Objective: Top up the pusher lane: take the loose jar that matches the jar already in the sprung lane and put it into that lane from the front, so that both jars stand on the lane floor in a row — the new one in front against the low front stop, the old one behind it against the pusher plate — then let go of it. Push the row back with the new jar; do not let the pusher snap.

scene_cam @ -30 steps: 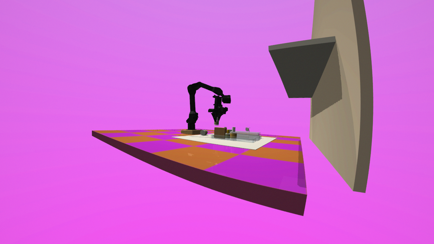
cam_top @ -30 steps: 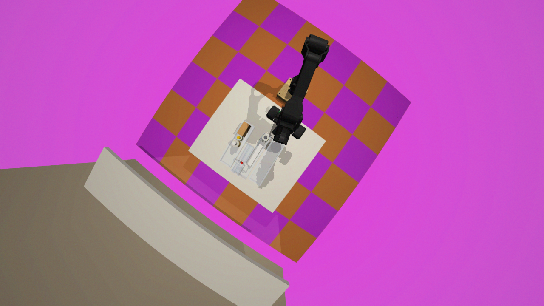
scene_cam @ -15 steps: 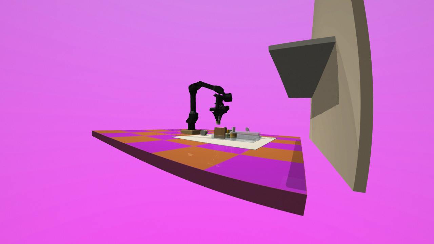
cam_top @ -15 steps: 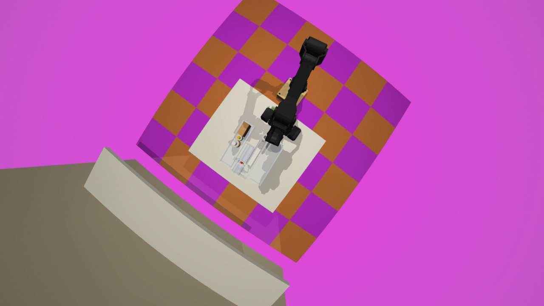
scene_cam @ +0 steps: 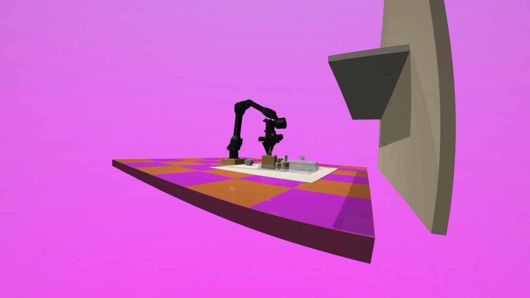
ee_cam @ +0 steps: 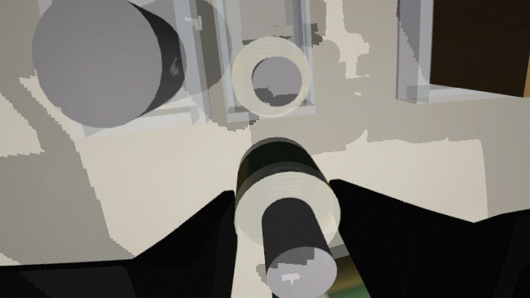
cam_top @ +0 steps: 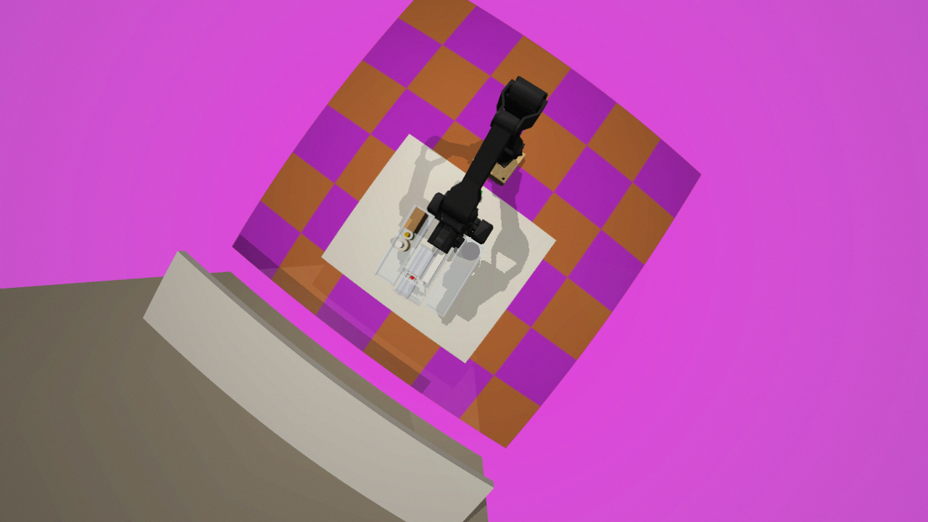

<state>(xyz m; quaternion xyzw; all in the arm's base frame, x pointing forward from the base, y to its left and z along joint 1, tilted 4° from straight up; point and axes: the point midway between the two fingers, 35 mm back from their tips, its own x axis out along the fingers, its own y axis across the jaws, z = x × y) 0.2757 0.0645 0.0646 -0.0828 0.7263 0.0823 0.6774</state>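
The brown box lies 110 mm to the right of my gripper tip, 100 mm ahead of it and 40 mm below it. Round my gripper tip: clear lane rack (190 mm ahead, 60 mm below, 20 mm to the left).
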